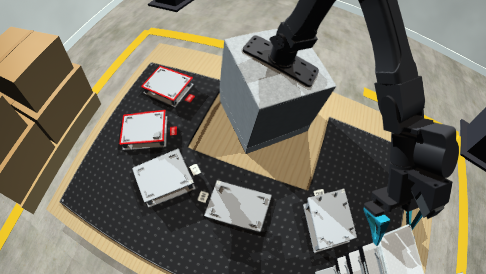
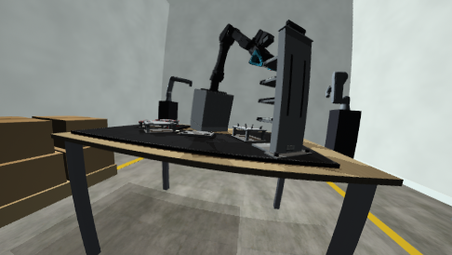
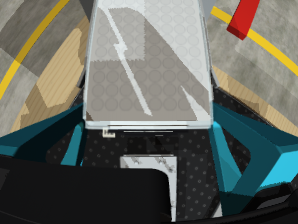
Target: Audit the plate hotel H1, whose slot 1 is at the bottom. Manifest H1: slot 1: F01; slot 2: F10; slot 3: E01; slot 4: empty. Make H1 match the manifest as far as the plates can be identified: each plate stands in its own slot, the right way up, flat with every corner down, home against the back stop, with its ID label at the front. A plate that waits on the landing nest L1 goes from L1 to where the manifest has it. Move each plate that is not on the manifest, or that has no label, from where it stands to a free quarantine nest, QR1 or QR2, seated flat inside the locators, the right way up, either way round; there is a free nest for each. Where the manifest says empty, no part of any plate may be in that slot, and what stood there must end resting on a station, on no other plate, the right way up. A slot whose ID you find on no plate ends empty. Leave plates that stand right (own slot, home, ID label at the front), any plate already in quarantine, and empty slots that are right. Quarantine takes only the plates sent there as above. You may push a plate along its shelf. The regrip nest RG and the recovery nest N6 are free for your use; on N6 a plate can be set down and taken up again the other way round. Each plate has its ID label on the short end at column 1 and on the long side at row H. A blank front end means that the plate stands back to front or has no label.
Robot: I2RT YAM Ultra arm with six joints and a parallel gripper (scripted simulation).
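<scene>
My gripper is now 40 mm short of the white plate and 40 mm to the right of it. Also, from my hand: grey regrip nest: 100 mm behind, 80 mm to the right, 290 mm below; then plate hotel H1: 100 mm ahead, 90 mm to the left, 140 mm below; then H1 tag: 60 mm behind, 80 mm to the left, 350 mm below.
</scene>
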